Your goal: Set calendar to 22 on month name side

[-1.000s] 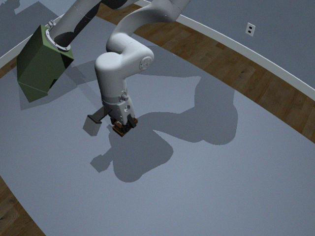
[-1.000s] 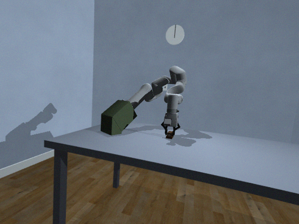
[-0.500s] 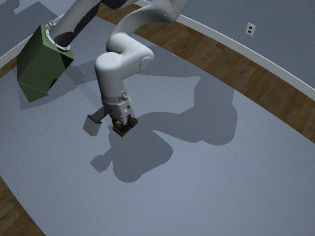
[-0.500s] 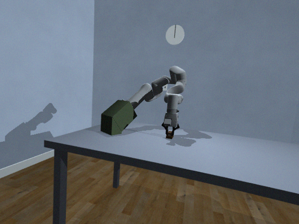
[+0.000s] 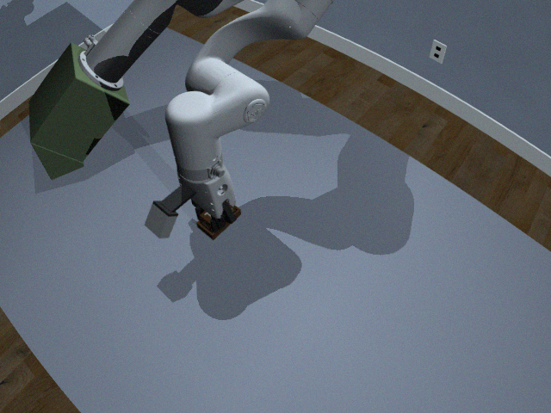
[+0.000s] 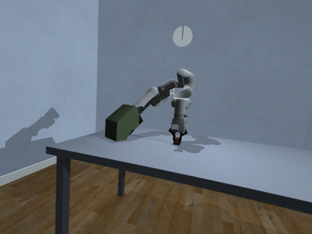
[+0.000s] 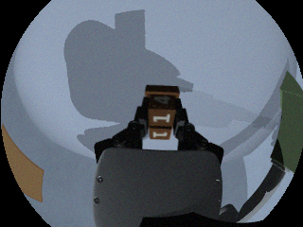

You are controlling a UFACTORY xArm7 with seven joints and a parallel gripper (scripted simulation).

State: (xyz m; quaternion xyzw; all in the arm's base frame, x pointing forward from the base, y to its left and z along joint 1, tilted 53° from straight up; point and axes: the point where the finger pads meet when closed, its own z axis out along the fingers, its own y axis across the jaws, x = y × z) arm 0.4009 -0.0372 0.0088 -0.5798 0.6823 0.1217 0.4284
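My hand is 30 mm above the brown tray and 20 mm to the right of it. From my hand the other things lie so: brown cube (30 mm to the left, 10 mm below).
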